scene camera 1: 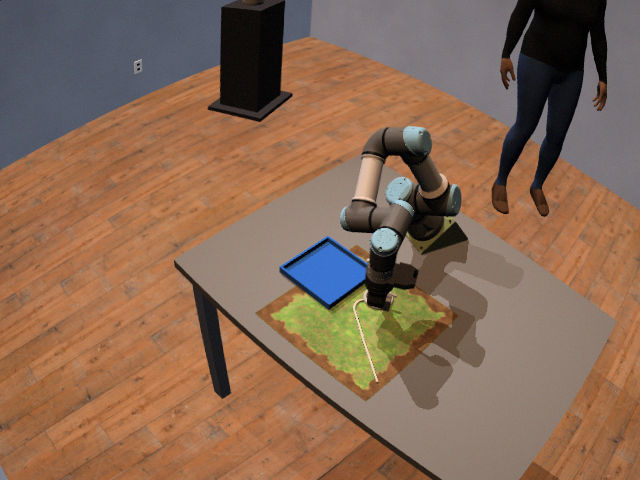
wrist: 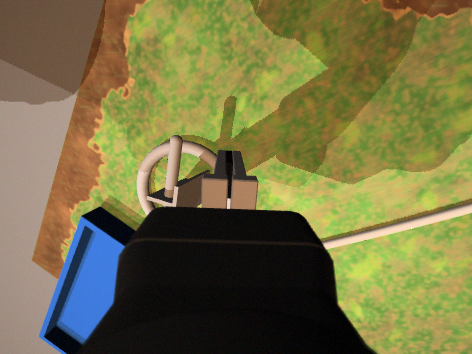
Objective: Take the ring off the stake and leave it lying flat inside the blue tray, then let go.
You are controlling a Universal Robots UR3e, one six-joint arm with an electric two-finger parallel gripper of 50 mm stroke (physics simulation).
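Frame: origin at the arm's base, x right, y back, z down, level; millimetres.
Where they show: gripper, fingertip midpoint: [scene camera 1: 385, 308] [wrist: 228, 165]; arm's base at its link origin: [scene camera 1: 425, 222].
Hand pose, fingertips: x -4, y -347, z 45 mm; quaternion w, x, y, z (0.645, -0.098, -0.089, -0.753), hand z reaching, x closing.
Note:
Each offset is from my fingertips to the top centre of the thing. "pt": to the spot under its first point. Level surfaces: height alone.
A pale ring {pt dy +8, dx +60, dz -2 mm} [scene camera 1: 366, 298] [wrist: 143, 182] lies low around the upright pale stake {dy +25, dx +23, dz -42 mm} [wrist: 174, 162] on the green and brown mat {dz +9 mm} [scene camera 1: 320, 330] [wrist: 190, 65]. My gripper [scene camera 1: 379, 307] [wrist: 228, 165] points down over the ring's right side in the wrist view. Its fingers are almost touching, with a very narrow gap and no ring tube visibly held at the tips. The fingers and the black gripper body hide the ring's right and near parts. The blue tray {dy +53, dx +196, dz -12 mm} [scene camera 1: 328, 271] [wrist: 90, 285] stands beside the ring, at the lower left in the wrist view, and no ring shows in its visible part.
A long pale cord or rod {pt dy -129, dx -1, dz +9 mm} [scene camera 1: 366, 343] [wrist: 400, 231] runs from beside the ring across the mat. A small dark, pale-edged piece {pt dy +16, dx +15, dz -21 mm} [wrist: 192, 187] sits between stake and fingers. The arm base [scene camera 1: 426, 227] stands at the back of the table {dz +9 mm} [scene camera 1: 516, 351].

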